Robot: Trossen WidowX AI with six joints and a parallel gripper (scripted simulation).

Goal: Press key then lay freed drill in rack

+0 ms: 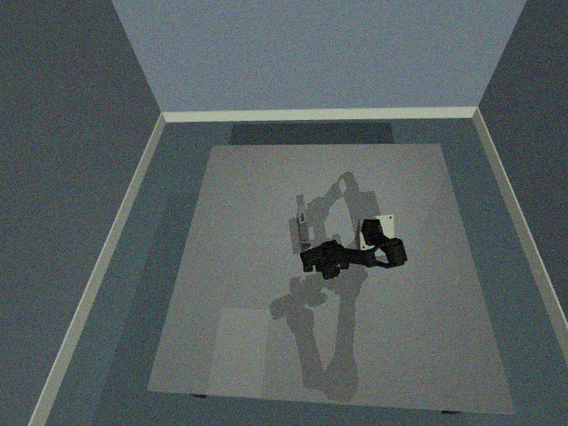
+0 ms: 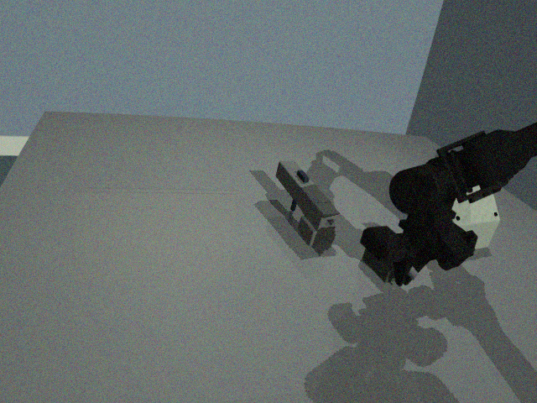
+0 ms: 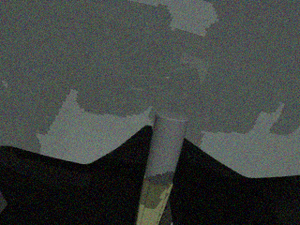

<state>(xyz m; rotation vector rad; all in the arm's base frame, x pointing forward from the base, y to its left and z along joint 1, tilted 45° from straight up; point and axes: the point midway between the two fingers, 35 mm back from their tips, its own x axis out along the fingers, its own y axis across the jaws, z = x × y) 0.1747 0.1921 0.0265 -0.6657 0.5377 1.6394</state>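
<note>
Right now my gripper tip is 40 mm to the left of the drill and 40 mm below it. From my gripper tip the other things lie so: dark boxy rack 50 mm to the right, 10 mm above; dark key 240 mm to the right, 100 mm ahead, 50 mm above; grey holder block 210 mm to the right, 100 mm ahead, 40 mm above.
</note>
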